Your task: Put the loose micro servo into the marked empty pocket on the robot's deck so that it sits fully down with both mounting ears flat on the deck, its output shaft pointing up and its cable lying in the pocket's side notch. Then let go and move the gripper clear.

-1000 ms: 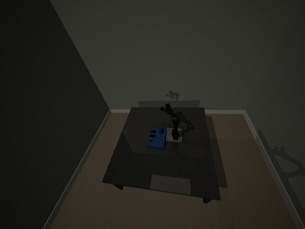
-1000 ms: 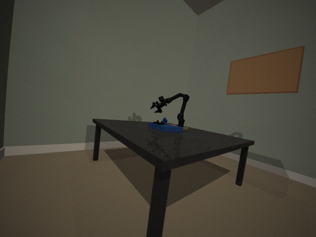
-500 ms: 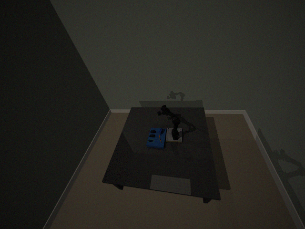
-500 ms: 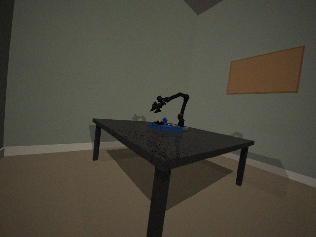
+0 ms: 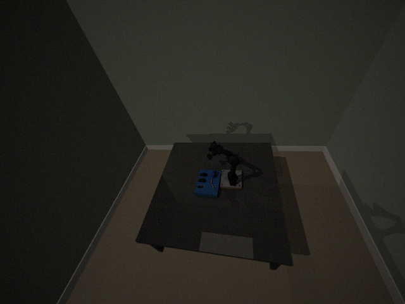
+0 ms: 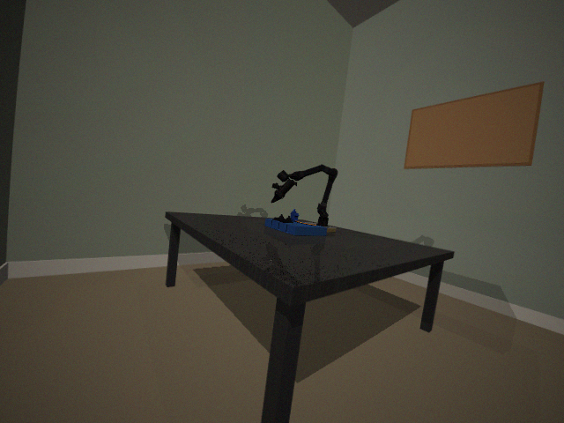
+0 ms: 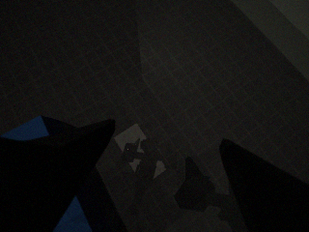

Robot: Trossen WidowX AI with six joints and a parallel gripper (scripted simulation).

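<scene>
The blue robot deck is 40 mm behind my gripper tip, 290 mm to the left of it and 130 mm below it.
</scene>
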